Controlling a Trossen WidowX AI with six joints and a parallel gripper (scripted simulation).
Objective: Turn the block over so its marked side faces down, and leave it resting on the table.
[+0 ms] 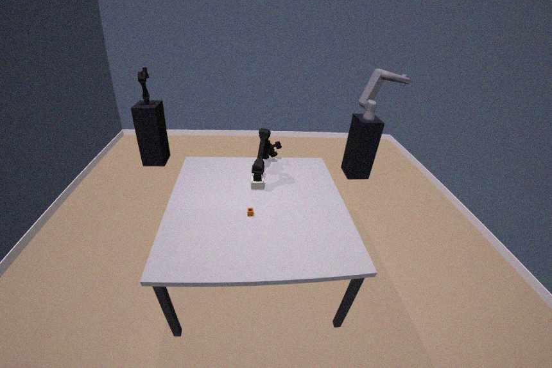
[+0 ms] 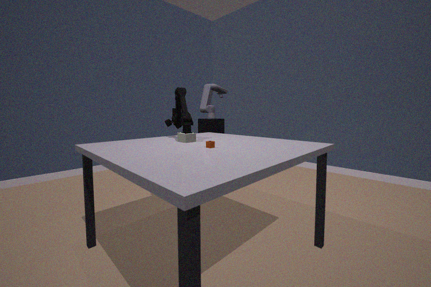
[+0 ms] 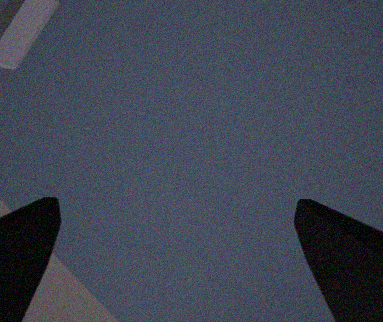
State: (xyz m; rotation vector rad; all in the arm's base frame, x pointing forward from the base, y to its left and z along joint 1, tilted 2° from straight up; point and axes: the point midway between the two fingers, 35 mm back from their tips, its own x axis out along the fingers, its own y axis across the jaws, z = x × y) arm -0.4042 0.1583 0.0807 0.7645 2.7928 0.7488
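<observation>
The orange block lies 760 mm ahead of my gripper tip, 240 mm to the right of it and 130 mm below it.
</observation>
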